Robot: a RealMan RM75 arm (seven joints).
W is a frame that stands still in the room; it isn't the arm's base.
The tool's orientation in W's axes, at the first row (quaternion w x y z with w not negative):
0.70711 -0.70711 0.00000 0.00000
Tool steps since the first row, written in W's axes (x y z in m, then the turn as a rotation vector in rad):
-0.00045 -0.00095 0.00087 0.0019 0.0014 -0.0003
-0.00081 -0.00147 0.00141 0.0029 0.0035 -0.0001
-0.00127 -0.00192 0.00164 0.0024 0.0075 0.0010
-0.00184 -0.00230 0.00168 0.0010 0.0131 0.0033
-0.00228 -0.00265 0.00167 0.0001 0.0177 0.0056
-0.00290 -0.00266 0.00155 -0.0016 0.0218 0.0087
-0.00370 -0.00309 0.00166 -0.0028 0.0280 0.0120
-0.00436 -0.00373 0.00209 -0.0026 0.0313 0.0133
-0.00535 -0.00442 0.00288 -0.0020 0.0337 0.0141
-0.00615 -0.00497 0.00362 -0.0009 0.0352 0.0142
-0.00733 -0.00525 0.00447 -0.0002 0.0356 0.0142
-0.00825 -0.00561 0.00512 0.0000 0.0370 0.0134
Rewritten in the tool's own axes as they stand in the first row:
-0.00045 -0.00087 -0.00095 0.0019 0.0003 0.0014
-0.00081 -0.00141 -0.00147 0.0029 0.0001 0.0035
-0.00127 -0.00164 -0.00192 0.0024 -0.0010 0.0075
-0.00184 -0.00168 -0.00230 0.0010 -0.0033 0.0131
-0.00228 -0.00167 -0.00265 0.0001 -0.0056 0.0177
-0.00290 -0.00155 -0.00266 -0.0016 -0.0087 0.0218
-0.00370 -0.00166 -0.00309 -0.0028 -0.0120 0.0280
-0.00436 -0.00209 -0.00373 -0.0026 -0.0133 0.0313
-0.00535 -0.00288 -0.00442 -0.0020 -0.0141 0.0337
-0.00615 -0.00362 -0.00497 -0.0009 -0.0142 0.0352
-0.00733 -0.00447 -0.00525 -0.0002 -0.0142 0.0356
-0.00825 -0.00512 -0.00561 0.0000 -0.0134 0.0370

